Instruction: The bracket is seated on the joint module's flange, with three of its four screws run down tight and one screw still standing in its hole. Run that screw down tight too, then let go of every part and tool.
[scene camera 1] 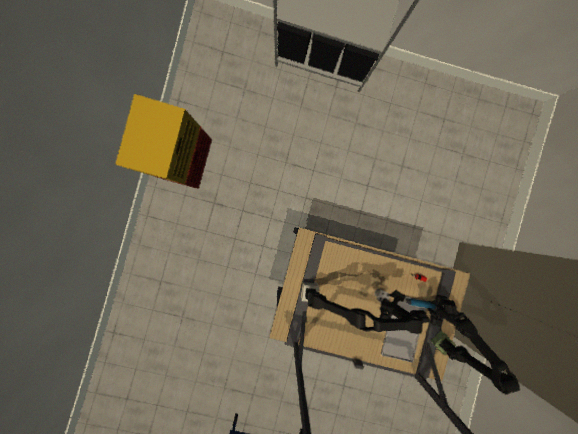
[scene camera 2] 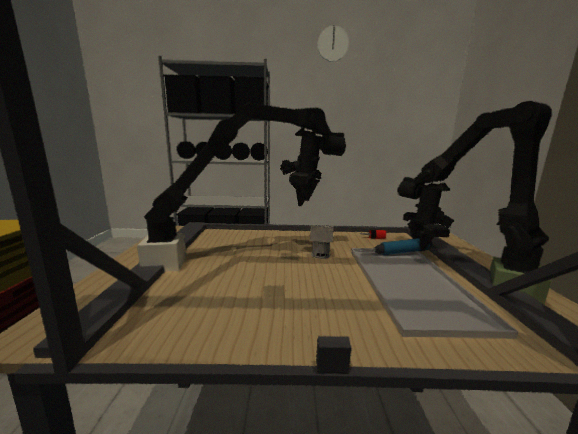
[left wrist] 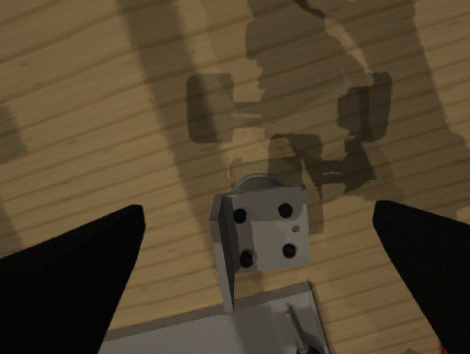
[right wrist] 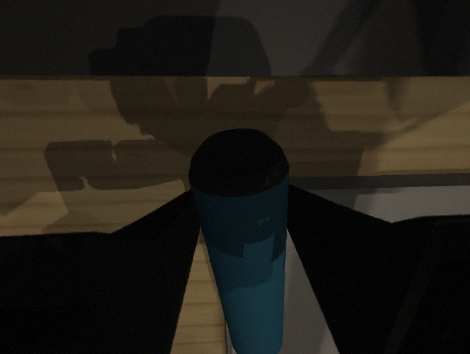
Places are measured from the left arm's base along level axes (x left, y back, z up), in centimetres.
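Pixels of known places: left gripper, fingertip midpoint: [scene camera 2: 303,203] [left wrist: 259,214]; right gripper, fingertip midpoint: [scene camera 1: 428,304] [scene camera 2: 419,248] [right wrist: 240,193]; left arm's base, link origin: [scene camera 1: 310,293] [scene camera 2: 162,238]; right arm's base, link origin: [scene camera 1: 445,344] [scene camera 2: 519,267].
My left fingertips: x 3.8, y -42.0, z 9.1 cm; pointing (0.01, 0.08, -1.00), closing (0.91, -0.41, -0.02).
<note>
For each thing: its middle in the pictures, then the offset to it from my left fingertips.
- grey bracket, body centre: [left wrist: 266,242] [scene camera 2: 322,231] [scene camera 1: 385,298] dx -1.5, dy -6.1, dz -9.0 cm
- joint module, body centre: [left wrist: 261,215] [scene camera 2: 321,245] dx -1.5, dy -6.1, dz -14.0 cm
- lower-left screw, body centre: [left wrist: 245,256] dx -3.7, dy -7.3, dz -10.4 cm
- blue screwdriver, body centre: [right wrist: 253,302] [scene camera 2: 394,247] [scene camera 1: 416,302] dx -4.2, dy -30.4, dz -14.4 cm
- grey tray, body centre: [scene camera 2: 411,280] [scene camera 1: 403,327] dx -22.6, dy -25.2, dz -16.4 cm
- red tool, body centre: [scene camera 2: 372,234] [scene camera 1: 418,277] dx +12.8, dy -30.5, dz -15.5 cm
- small dark block, body centre: [scene camera 2: 333,353] [scene camera 1: 358,364] dx -48.2, dy +4.3, dz -14.1 cm
The grey bracket [scene camera 2: 321,233] [left wrist: 270,230] sits on the joint module [scene camera 2: 321,250] [left wrist: 257,180] near the table's middle. Four dark screw heads show in it in the left wrist view; the lower-left screw [left wrist: 246,258] looks taller than the others. The blue screwdriver [scene camera 1: 422,303] [scene camera 2: 401,247] [right wrist: 252,285] lies at the tray's back end, its bit toward the module. My right gripper [scene camera 2: 425,243] [right wrist: 240,193] is low over it and shut on its handle near the black end cap. My left gripper [scene camera 2: 301,202] [left wrist: 259,214] is open and empty, above the bracket.
The grey tray [scene camera 1: 397,352] [scene camera 2: 430,325] [left wrist: 200,325] lies on the right part of the table. A red tool [scene camera 1: 420,277] [scene camera 2: 378,234] lies behind the blue screwdriver. Dark frame beams run along the table's sides. A small dark block [scene camera 2: 333,355] is at the front edge.
</note>
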